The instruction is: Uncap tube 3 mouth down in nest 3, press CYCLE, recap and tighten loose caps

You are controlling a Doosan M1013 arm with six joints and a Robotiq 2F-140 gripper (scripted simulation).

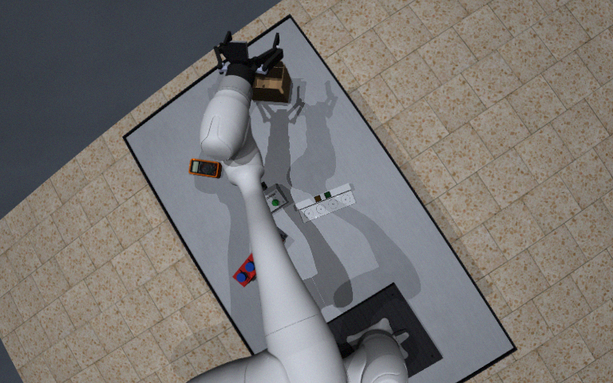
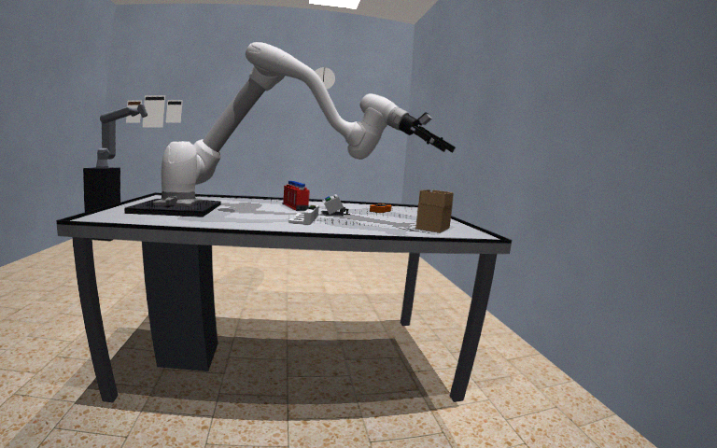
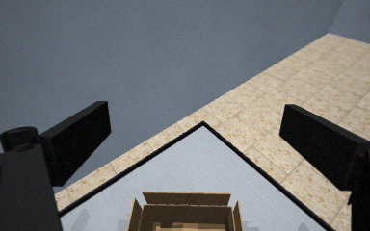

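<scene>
Now: the blue cap 580 mm behind my hand, 380 mm to the left of it and 220 mm below it. Also, from my hand: key housing 420 mm behind, 280 mm below, 260 mm to the left; green ready key 440 mm behind, 260 mm below, 240 mm to the left; blue cycle key 440 mm behind, 290 mm to the left, 260 mm below.
</scene>
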